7 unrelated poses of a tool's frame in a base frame.
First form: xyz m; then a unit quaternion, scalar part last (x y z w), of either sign.
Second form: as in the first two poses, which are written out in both.
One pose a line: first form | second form
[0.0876 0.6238 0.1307 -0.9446 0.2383 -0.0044 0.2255] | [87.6 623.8 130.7 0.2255 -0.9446 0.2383 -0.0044]
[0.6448 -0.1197 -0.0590 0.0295 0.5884 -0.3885 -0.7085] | [644.8 -119.7 -59.0 0.7085 -0.0295 -0.5884 0.3885]
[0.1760 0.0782 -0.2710 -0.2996 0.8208 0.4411 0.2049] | [176.0 78.2 -271.0 0.2049 -0.2996 0.8208 0.4411]
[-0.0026 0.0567 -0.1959 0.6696 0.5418 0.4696 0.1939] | [-2.6 56.7 -195.9 0.1939 0.6696 0.5418 0.4696]
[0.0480 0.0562 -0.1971 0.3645 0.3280 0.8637 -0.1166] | [48.0 56.2 -197.1 0.1166 -0.3645 -0.3280 -0.8637]
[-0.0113 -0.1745 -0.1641 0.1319 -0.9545 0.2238 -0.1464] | [-11.3 -174.5 -164.1 0.1464 -0.1319 0.9545 -0.2238]
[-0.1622 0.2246 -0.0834 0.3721 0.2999 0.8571 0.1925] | [-162.2 224.6 -83.4 0.1925 0.3721 0.2999 0.8571]
